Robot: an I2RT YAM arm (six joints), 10 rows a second.
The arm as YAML. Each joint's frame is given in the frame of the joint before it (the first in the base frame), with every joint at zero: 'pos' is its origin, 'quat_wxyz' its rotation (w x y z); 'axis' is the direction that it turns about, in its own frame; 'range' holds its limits. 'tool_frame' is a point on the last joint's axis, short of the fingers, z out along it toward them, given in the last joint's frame.
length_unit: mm
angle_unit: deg
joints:
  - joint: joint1
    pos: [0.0, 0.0, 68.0]
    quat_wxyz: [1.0, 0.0, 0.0, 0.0]
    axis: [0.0, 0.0, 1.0]
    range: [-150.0, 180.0]
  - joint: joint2
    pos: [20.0, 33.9, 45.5]
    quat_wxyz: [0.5, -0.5, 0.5, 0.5]
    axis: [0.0, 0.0, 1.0]
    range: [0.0, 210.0]
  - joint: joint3
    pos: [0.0, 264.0, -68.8]
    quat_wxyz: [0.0, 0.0, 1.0, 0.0]
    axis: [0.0, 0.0, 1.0]
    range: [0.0, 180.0]
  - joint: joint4
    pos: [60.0, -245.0, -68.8]
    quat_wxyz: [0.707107, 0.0, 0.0, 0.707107]
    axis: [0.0, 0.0, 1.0]
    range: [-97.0, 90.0]
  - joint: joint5
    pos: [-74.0, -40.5, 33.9]
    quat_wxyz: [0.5, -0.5, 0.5, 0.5]
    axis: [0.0, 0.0, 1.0]
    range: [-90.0, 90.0]
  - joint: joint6
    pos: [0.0, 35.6, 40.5]
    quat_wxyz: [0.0, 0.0, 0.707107, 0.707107]
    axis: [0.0, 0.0, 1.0]
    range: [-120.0, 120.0]
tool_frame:
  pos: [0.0, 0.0, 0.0]
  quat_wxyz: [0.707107, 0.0, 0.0, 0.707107]
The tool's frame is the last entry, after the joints.
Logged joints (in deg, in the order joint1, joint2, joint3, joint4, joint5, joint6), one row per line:
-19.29, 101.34, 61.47, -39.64, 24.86, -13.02
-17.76, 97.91, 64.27, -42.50, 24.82, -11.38
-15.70, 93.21, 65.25, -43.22, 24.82, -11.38
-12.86, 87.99, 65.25, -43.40, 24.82, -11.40
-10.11, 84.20, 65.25, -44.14, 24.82, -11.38
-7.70, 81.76, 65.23, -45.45, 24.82, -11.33
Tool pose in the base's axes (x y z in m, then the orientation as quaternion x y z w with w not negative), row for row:
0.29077, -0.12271, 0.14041, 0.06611, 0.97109, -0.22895, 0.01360
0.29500, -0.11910, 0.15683, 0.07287, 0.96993, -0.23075, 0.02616
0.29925, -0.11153, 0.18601, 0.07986, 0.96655, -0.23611, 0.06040
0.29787, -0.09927, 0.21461, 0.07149, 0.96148, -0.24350, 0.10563
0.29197, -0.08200, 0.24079, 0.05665, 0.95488, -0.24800, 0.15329
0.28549, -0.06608, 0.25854, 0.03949, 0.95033, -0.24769, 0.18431
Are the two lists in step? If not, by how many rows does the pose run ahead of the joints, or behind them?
The pose runs 1 row behind the joints: the pose in row i belongs to the joints in row i - 1.
